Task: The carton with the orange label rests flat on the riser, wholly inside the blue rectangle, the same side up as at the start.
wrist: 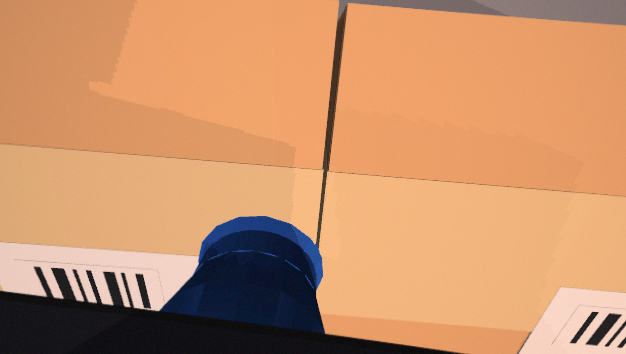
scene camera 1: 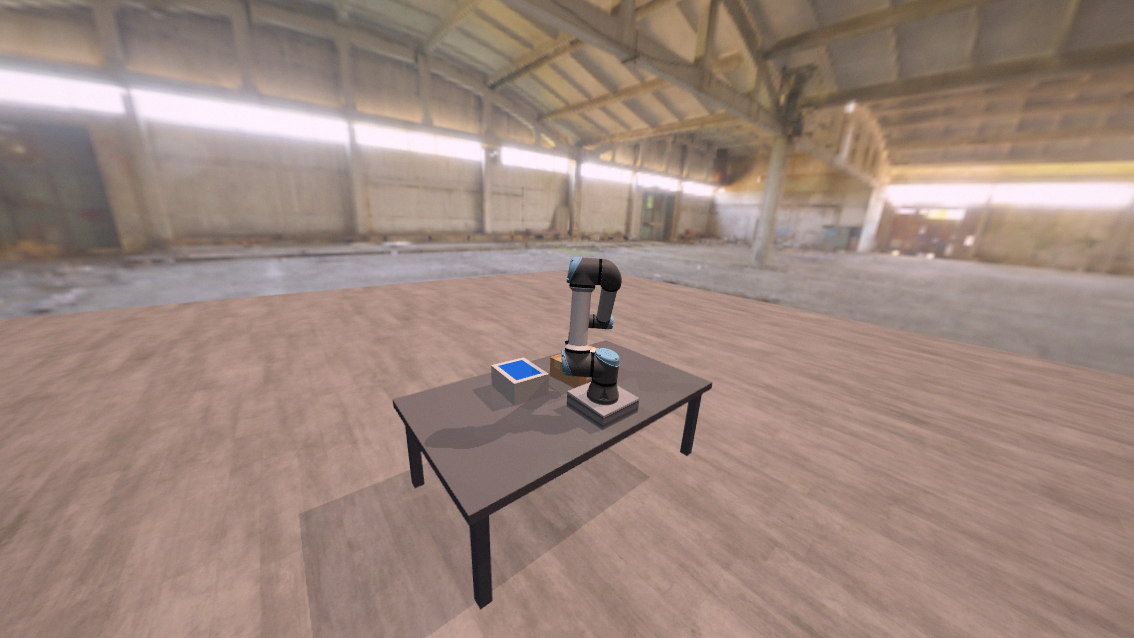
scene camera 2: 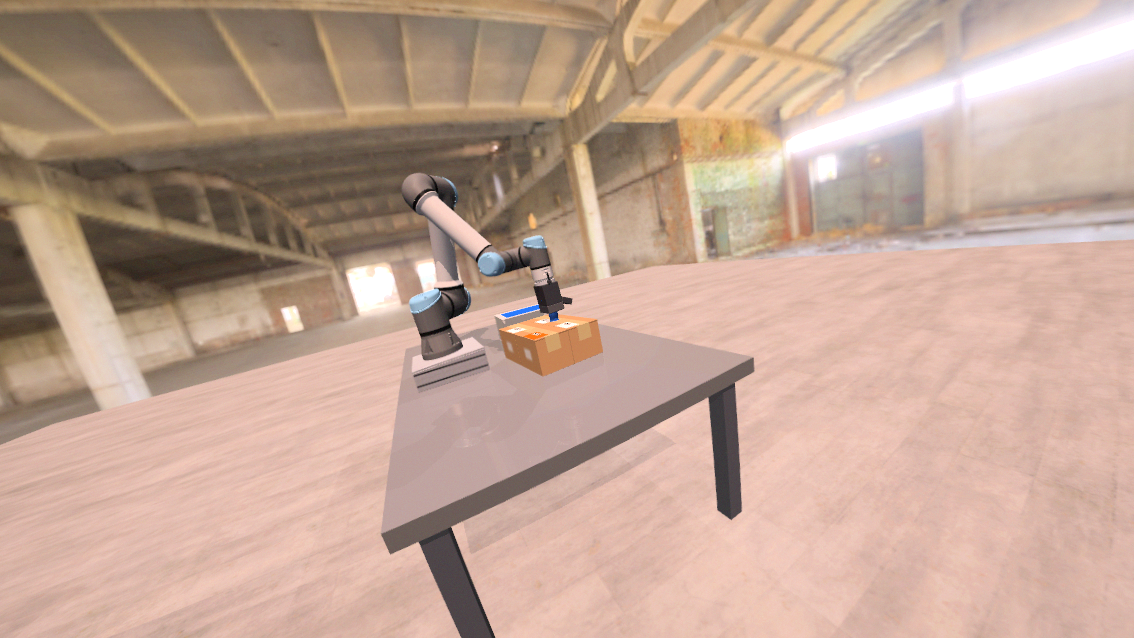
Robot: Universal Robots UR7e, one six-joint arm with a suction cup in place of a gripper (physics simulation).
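Note:
Several brown cartons stand packed in a block on the table. The carton with the orange label is at the block's near left corner in scene camera 2. It is out of the wrist view. My suction cup is pressed down on the top of a neighbouring carton with a white barcode label, close to the seam between two cartons. That carton sits level with the others. The grey riser with the blue rectangle stands beside the block, with nothing on it.
The arm's base stands on a grey plate next to the cartons. The dark table has its edges a short way beyond the block and the riser.

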